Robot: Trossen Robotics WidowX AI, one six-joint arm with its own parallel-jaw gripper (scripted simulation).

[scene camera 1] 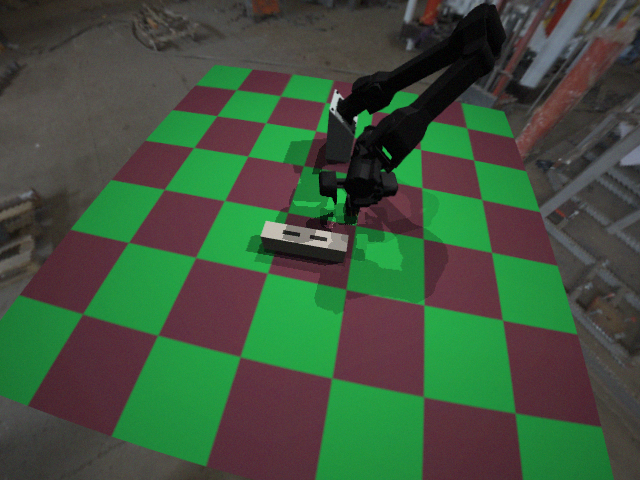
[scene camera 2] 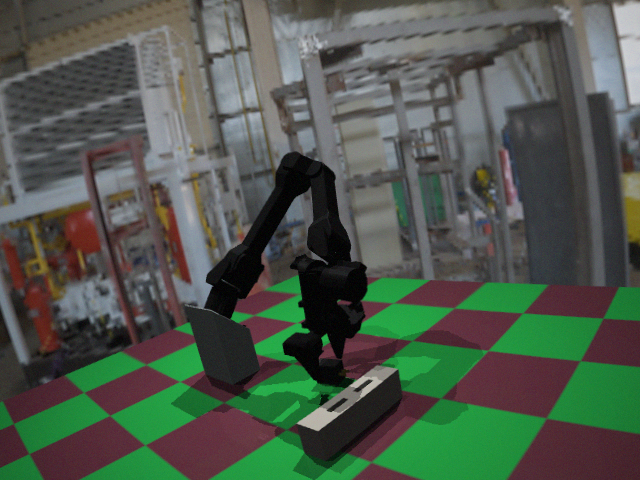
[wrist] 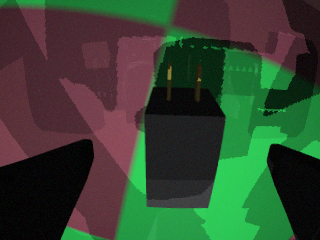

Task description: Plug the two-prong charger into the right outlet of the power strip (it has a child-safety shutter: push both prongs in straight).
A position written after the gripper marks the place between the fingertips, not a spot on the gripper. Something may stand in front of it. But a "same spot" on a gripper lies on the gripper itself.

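Scene camera 1 shows the gripper (352, 203). The gripper is visible in scene camera 2 and in the wrist view too, where one and the same spot on the gripper is (scene camera 2: 339, 340) and (wrist: 47, 187).
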